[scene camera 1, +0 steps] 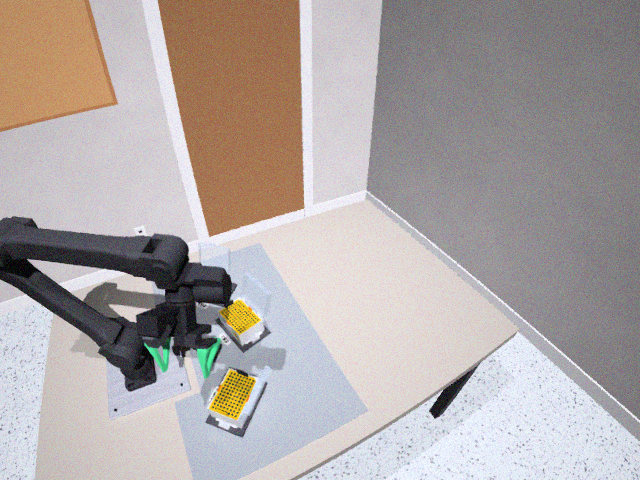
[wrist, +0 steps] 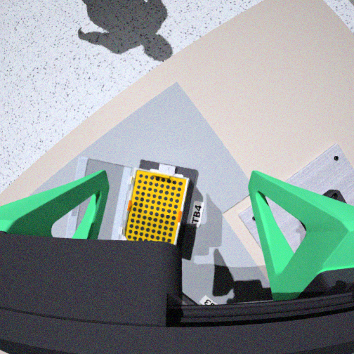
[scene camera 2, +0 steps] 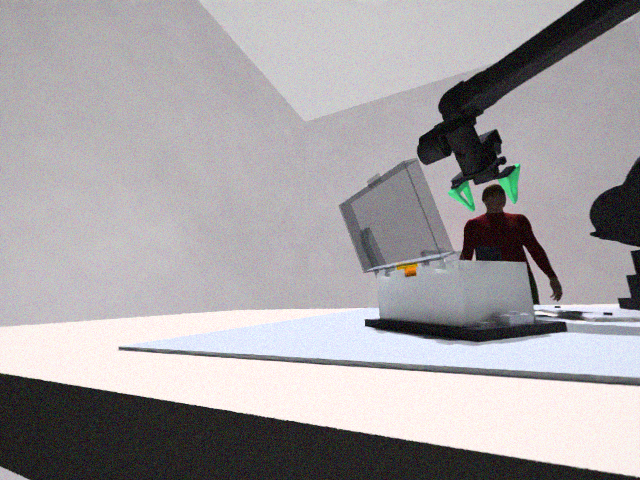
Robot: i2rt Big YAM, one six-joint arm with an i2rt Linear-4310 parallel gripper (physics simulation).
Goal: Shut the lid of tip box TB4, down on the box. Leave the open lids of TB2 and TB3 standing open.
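Places are measured from the arm's base along level axes (x left, y ahead, z down), in centimetres.
Pixels of known places: gripper, fingertip midpoint: (scene camera 1: 185, 374) (scene camera 2: 493, 206); arm's base at its link origin: (scene camera 1: 140, 369).
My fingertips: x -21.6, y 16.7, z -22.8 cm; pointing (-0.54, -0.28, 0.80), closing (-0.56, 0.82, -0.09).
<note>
Ahead of a thing's pixels: the offset from my fingertips to its top centre. "pt": to the spot under its first point. Level surfaces: height alone.
Tip box TB4 {dx +42.5, dy +9.8, dz +16.6 cm} (scene camera 1: 233, 395) (scene camera 2: 454, 291) (wrist: 155, 207) has a yellow tip rack and stands nearest the front of the mat. Its clear lid (scene camera 1: 259, 390) (scene camera 2: 398, 219) (wrist: 115, 195) stands open, tilted back from the box; in the wrist view a finger partly hides it. Tip box TB3 {dx +23.9, dy +16.1, dz +15.8 cm} (scene camera 1: 240, 317) stands behind it, its clear lid {pt dx +26.5, dy +22.7, dz +13.6 cm} (scene camera 1: 255, 294) open. The clear lid of TB2 {dx +48.4, dy +15.0, dz +7.9 cm} (scene camera 1: 214, 253) stands open further back; the arm hides most of that box. My gripper (scene camera 1: 185, 373) (scene camera 2: 493, 205) (wrist: 178, 178) is open and empty, pointing down, well above the table and higher than TB4.
The grey-blue mat {dz +23.2 cm} (scene camera 1: 315, 384) (scene camera 2: 258, 341) (wrist: 170, 115) lies under the boxes on the beige table {dz +23.5 cm} (scene camera 1: 392, 289) (wrist: 240, 75). The arm's light base plate (scene camera 1: 144, 398) (wrist: 320, 172) is beside the mat. A person in dark red (scene camera 2: 493, 235) stands beyond the table.
</note>
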